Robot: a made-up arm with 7 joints. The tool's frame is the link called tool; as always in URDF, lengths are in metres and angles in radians.
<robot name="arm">
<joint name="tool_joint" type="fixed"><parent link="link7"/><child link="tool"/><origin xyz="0 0 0" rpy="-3.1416 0 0"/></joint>
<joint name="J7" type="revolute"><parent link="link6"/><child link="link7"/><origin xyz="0.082 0 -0.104" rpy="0 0 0"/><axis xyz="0 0.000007 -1"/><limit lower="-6.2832" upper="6.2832"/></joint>
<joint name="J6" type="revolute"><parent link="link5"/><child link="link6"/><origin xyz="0 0 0" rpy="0 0 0"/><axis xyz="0 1 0.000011"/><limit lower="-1.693" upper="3.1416"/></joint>
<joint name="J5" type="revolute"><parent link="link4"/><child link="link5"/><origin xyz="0.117 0 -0.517" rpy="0 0 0"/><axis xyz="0 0.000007 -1"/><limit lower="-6.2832" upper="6.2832"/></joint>
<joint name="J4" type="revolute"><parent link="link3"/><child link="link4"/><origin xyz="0.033 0 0" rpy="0 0 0"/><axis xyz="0 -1 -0.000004"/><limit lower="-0.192" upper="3.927"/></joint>
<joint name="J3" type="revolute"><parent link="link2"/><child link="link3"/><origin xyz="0 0 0.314" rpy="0 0 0"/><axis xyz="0 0 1"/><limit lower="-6.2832" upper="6.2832"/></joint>
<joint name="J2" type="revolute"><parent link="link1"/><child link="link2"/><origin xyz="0 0 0" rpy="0 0 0"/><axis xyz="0 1 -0.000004"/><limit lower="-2.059" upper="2.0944"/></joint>
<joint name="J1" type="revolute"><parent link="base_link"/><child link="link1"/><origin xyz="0 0 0.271" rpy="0 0 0"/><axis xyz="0 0 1"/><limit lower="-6.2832" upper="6.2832"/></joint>
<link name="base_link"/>
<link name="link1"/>
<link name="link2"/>
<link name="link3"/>
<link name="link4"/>
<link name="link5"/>
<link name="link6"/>
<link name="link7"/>
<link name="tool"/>
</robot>
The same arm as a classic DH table. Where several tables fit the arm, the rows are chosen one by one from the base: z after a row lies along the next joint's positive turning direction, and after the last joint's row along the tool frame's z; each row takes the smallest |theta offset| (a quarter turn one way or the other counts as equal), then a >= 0, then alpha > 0; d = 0 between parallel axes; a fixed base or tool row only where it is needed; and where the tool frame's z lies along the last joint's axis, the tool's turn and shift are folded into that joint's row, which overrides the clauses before.
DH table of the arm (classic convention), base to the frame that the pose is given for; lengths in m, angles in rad. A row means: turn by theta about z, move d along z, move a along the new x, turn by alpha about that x. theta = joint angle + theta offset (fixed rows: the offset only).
J1: d 0.271; theta0 0; a 0; alpha -1.5708
J2: d 0; theta0 0; a 0; alpha 1.5708
J3: d 0.314; theta0 0; a 0.033; alpha 1.5708
J4: d 0; theta0 0; a 0.117; alpha 1.5708
J5: d 0.517; theta0 0; a 0; alpha 1.5708
J6: d 0; theta0 0; a 0.082; alpha -1.5708
J7: d 0.104; theta0 0; a 0; alpha 0
Joint limits (rad, base to tool): -6.2832..6.2832 -2.059..2.0944 -6.2832..6.2832 -0.192..3.927 -6.2832..6.2832 -1.693..3.1416 -6.2832..6.2832

